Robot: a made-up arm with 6 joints. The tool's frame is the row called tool.
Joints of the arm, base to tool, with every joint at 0 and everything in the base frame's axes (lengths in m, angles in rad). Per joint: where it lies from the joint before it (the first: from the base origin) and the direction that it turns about. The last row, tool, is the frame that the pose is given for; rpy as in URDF.
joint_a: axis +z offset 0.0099 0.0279 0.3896
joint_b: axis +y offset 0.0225 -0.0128 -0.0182
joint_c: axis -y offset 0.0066 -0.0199 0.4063
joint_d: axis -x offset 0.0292 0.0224 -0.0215
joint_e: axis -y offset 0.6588 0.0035 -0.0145
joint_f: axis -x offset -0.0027 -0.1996 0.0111
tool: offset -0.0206 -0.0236 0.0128 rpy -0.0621 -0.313 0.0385
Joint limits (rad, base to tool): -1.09..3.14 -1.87..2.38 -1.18..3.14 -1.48..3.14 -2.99..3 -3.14..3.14
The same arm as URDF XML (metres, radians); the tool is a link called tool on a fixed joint. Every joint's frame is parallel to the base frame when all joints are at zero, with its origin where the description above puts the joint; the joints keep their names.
<robot name="arm">
<joint name="joint_a" type="revolute"><parent link="base"/><child link="link1"/><origin xyz="0.0099 0.0279 0.3896" rpy="0 0 0"/><axis xyz="0 0 1"/><limit lower="-1.09" upper="3.14"/></joint>
<joint name="joint_b" type="revolute"><parent link="link1"/><child link="link2"/><origin xyz="0.0225 -0.0128 -0.0182" rpy="0 0 0"/><axis xyz="0 1 0"/><limit lower="-1.87" upper="2.38"/></joint>
<joint name="joint_c" type="revolute"><parent link="link2"/><child link="link3"/><origin xyz="0.0066 -0.0199 0.4063" rpy="0 0 0"/><axis xyz="0 -1 0"/><limit lower="-1.18" upper="3.14"/></joint>
<joint name="joint_d" type="revolute"><parent link="link3"/><child link="link4"/><origin xyz="0.0292 0.0224 -0.0215" rpy="0 0 0"/><axis xyz="-1 0 0"/><limit lower="-1.48" upper="3.14"/></joint>
<joint name="joint_e" type="revolute"><parent link="link4"/><child link="link5"/><origin xyz="0.6588 0.0035 -0.0145" rpy="0 0 0"/><axis xyz="0 -1 0"/><limit lower="-2.99" upper="3"/></joint>
<joint name="joint_f" type="revolute"><parent link="link5"/><child link="link6"/><origin xyz="-0.0027 -0.1996 0.0111" rpy="0 0 0"/><axis xyz="-1 0 0"/><limit lower="-3.14" upper="3.14"/></joint>
<joint name="tool_fixed" type="fixed"><parent link="link6"/><child link="tool"/><origin xyz="-0.0206 -0.0236 0.0128" rpy="-0.0621 -0.313 0.0385"/></joint>
<link name="base"/>
<link name="link1"/>
<link name="link2"/>
<link name="link3"/>
<link name="link4"/>
<link name="link5"/>
<link name="link6"/>
<link name="tool"/>
</robot>

